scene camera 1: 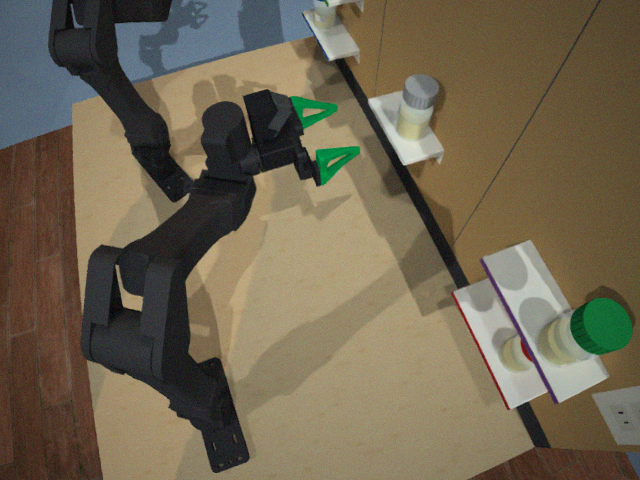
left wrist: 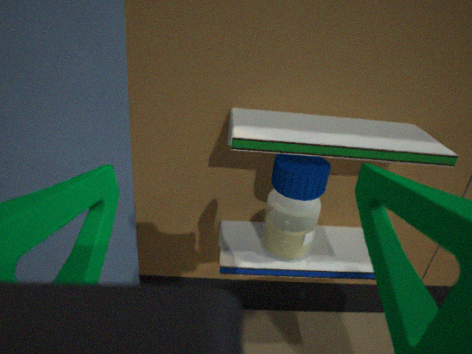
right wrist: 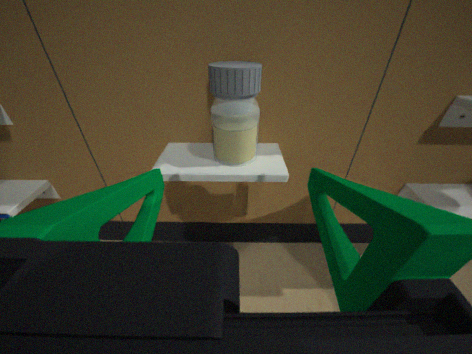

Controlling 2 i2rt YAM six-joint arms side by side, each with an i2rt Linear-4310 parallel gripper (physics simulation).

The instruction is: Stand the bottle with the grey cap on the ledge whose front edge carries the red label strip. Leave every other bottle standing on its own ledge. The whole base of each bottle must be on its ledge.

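Frame: origin at the left arm's base, x ahead, y left, z up, level; centimetres.
Where they show: left gripper, between the fingertips: [left wrist: 236, 178]; right gripper, between the fingertips: [scene camera 1: 347, 127] [right wrist: 235, 176]; left arm's base, origin of its link: [scene camera 1: 164, 170]; right arm's base, origin of its link: [scene camera 1: 217, 413].
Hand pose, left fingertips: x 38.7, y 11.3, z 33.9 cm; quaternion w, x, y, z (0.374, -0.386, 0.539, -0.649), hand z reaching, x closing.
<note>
Things, the pixels of their top centre, and the offset from my left fingertips. "spot": a spot on its surface instead.
- grey-capped bottle, centre of its top: [right wrist: 235, 64] [scene camera 1: 422, 85] dx -3.8, dy -55.3, dz -0.4 cm
- plain white ledge, a spot on its surface: [right wrist: 185, 159] [scene camera 1: 390, 107] spot: dx -2.4, dy -49.1, dz -10.9 cm
- ledge with the red label strip, centre of its top: [scene camera 1: 502, 338] dx -19.1, dy -90.3, dz -17.9 cm
- red-capped bottle, centre of its top: [scene camera 1: 547, 341] dx -19.8, dy -93.4, dz -7.4 cm
- purple-strip ledge, a spot on its surface: [scene camera 1: 584, 369] spot: dx -21.2, dy -98.0, dz -3.9 cm
- blue-capped bottle, centre of its top: [left wrist: 302, 161] dx +13.2, dy -14.1, dz -7.4 cm
- blue-strip ledge, a spot on its surface: [left wrist: 345, 245] spot: dx +10.9, dy -21.0, dz -17.9 cm
- large green-capped bottle, centre of its top: [scene camera 1: 608, 323] dx -21.3, dy -93.5, dz +6.6 cm
- green-strip ledge, centre of its top: [left wrist: 337, 129] dx +12.5, dy -16.8, dz -3.9 cm
- wall outlet, centre of its top: [scene camera 1: 630, 417] dx -21.5, dy -105.8, dz -4.4 cm
The grey-capped bottle [scene camera 1: 416, 111] [right wrist: 235, 115] stands upright on a plain white ledge [scene camera 1: 385, 111] [right wrist: 185, 159]. My right gripper [scene camera 1: 347, 129] [right wrist: 235, 176] is open and empty, in front of that ledge and short of the bottle. The ledge with the red label strip [scene camera 1: 478, 310] is at the lower right in scene camera 1; a red-capped bottle [scene camera 1: 515, 353] stands on it, partly hidden by the purple-strip ledge [scene camera 1: 584, 369] above. My left gripper [left wrist: 236, 178] is open and empty, facing a blue-capped bottle [left wrist: 295, 215] that stands on the blue-strip ledge [left wrist: 345, 245].
A large green-capped bottle [scene camera 1: 594, 328] stands on the purple-strip ledge, which overhangs part of the red-strip ledge. The green-strip ledge [left wrist: 330, 132] hangs above the blue-capped bottle. A wall outlet [scene camera 1: 621, 415] is at the lower right. The brown wall [scene camera 1: 506, 118] rises behind the ledges.
</note>
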